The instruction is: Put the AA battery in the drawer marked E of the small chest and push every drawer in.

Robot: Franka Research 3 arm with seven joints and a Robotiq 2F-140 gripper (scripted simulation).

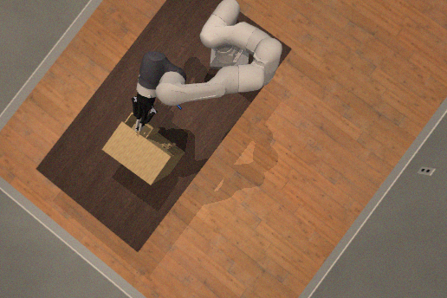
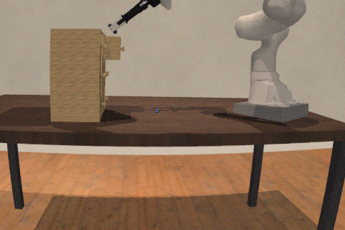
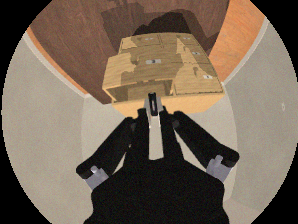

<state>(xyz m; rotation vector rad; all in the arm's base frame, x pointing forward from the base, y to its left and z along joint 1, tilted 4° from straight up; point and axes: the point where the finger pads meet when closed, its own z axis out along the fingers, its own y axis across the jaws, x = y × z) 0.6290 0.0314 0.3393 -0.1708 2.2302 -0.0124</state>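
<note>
My hand is 20 mm short of the AA battery and 20 mm above it. From my hand the other things lie so: blue object 170 mm behind, 20 mm to the right, 360 mm below.
</note>
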